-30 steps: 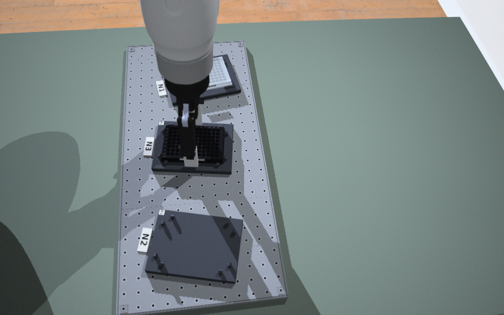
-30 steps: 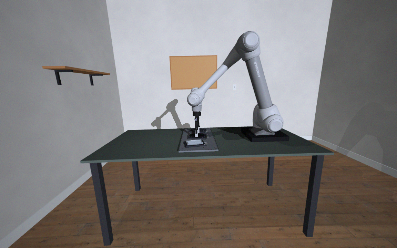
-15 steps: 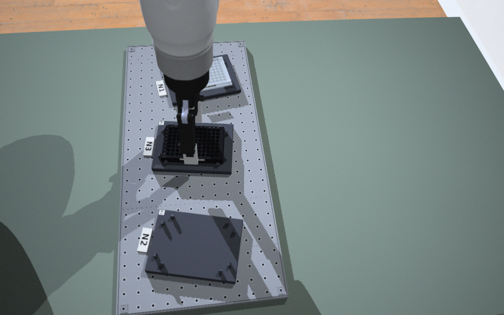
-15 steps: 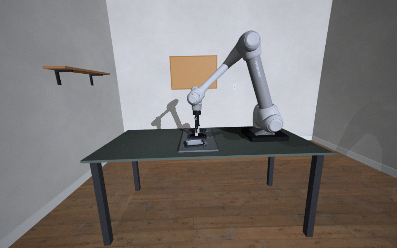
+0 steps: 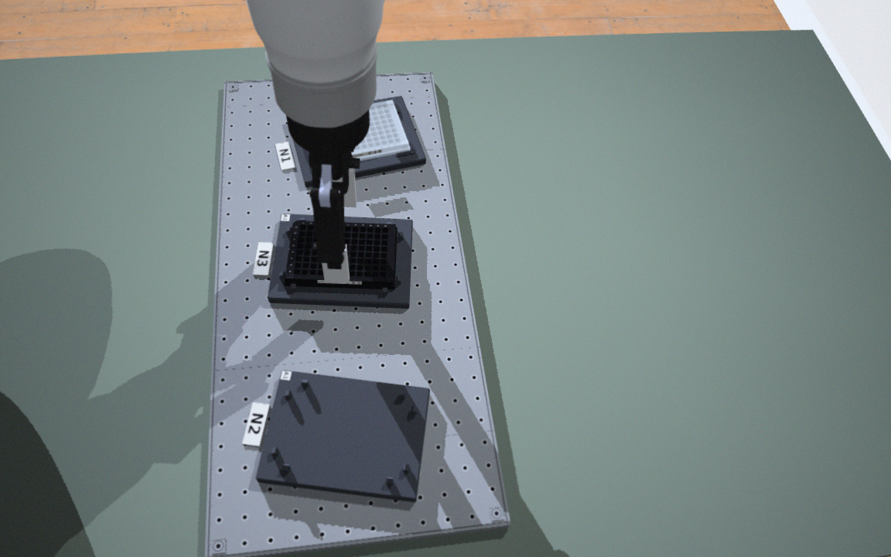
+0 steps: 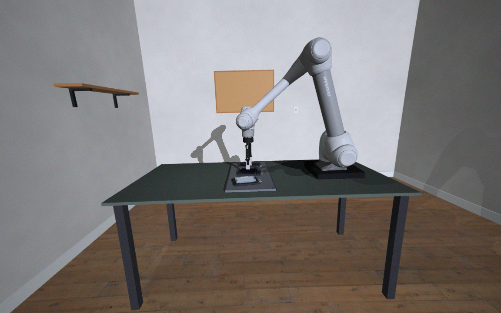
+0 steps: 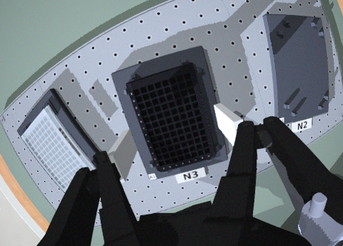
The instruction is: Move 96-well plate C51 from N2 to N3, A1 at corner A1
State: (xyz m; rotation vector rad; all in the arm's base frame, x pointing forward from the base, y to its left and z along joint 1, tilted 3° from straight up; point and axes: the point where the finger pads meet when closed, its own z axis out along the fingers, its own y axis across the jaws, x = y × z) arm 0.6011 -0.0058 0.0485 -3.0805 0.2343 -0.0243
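Right now the black 96-well plate C51 is 5 cm below my hand. Also, from my hand: N1 label: 18 cm to the left, 7 cm below, 7 cm behind; landing nest N3: 6 cm below; N3 label: 10 cm behind, 7 cm below, 1 cm to the left.
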